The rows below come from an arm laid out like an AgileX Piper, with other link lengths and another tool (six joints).
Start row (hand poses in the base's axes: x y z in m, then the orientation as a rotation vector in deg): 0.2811, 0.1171, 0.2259, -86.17, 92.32, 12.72
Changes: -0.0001, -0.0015, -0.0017, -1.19, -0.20, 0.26; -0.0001, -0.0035, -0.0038, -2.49, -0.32, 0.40; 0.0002, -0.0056, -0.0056, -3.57, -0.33, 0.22; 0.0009, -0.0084, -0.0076, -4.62, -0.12, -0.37; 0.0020, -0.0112, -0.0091, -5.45, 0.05, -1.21; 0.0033, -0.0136, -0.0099, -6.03, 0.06, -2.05; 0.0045, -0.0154, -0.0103, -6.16, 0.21, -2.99; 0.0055, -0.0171, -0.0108, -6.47, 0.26, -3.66; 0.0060, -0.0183, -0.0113, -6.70, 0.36, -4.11
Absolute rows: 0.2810, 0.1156, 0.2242, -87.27, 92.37, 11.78; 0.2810, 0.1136, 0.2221, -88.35, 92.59, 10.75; 0.2813, 0.1115, 0.2203, -89.02, 93.06, 9.79; 0.2820, 0.1087, 0.2183, -89.33, 93.98, 8.79; 0.2831, 0.1059, 0.2168, -89.26, 94.99, 7.79; 0.2844, 0.1035, 0.2160, -88.98, 95.78, 6.85; 0.2856, 0.1017, 0.2156, -88.28, 96.61, 6.33; 0.2866, 0.1000, 0.2151, -87.94, 97.23, 5.74; 0.2871, 0.0988, 0.2146, -87.73, 97.70, 5.38
